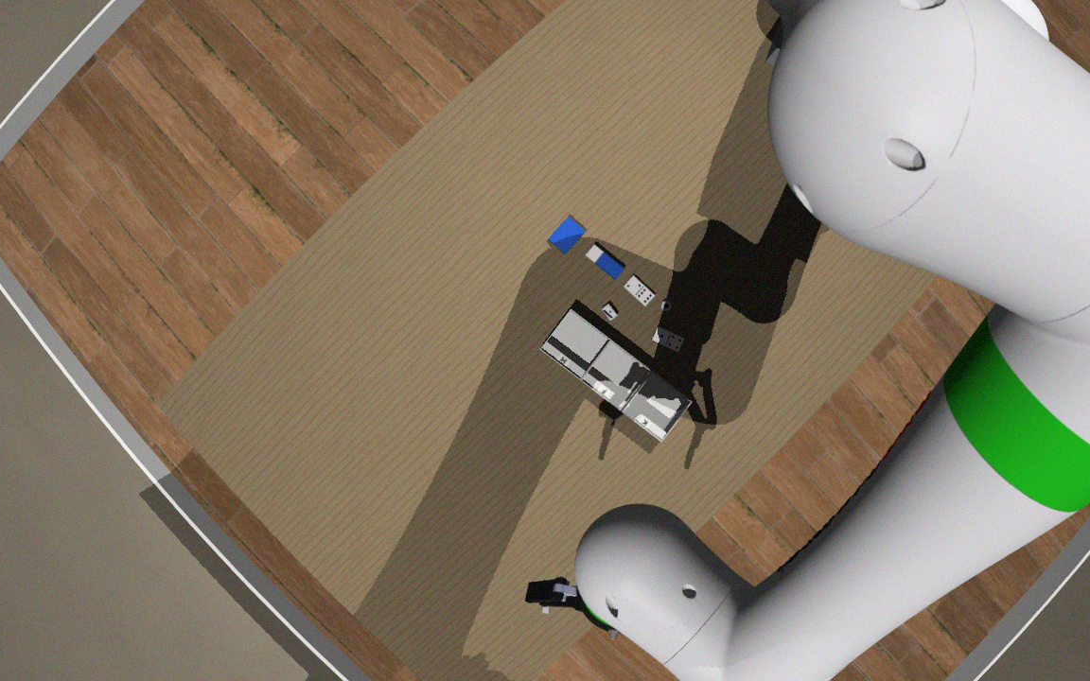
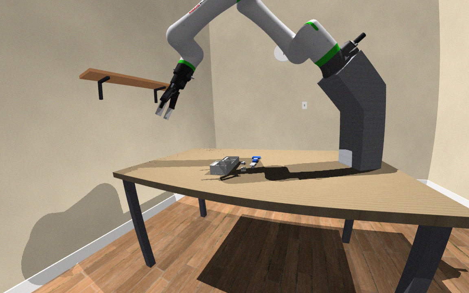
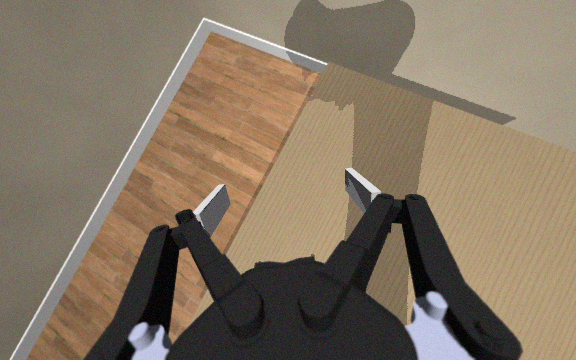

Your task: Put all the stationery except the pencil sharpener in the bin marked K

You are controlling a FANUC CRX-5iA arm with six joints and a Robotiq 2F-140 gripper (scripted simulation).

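Right now the grey bin is 280 mm below my hand, 230 mm behind it and 210 mm to the right of it. From my hand the other things lie so: silver pencil sharpener (290 mm to the right, 290 mm below, 280 mm behind); then white eraser (370 mm to the right, 330 mm behind, 290 mm below); then small dark ring (370 mm behind, 300 mm below, 240 mm to the right).
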